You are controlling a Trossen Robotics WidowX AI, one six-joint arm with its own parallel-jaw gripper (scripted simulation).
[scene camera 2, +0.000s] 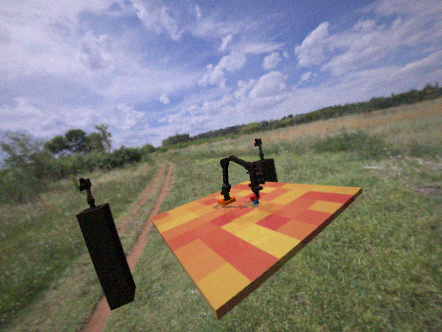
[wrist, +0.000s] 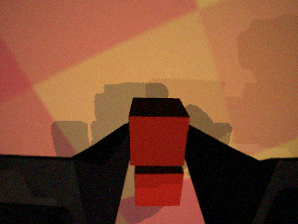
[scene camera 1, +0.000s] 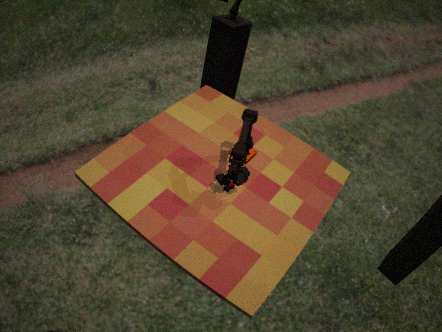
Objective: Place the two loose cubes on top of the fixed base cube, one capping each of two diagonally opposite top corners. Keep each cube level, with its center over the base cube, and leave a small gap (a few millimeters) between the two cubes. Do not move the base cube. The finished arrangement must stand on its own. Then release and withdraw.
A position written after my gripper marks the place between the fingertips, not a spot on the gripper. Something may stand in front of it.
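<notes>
From the wrist camera, you'd see my gripper [wrist: 156, 130] holding a red cube [wrist: 158, 127], and there's another red cube [wrist: 155, 185] in that same view.
</notes>
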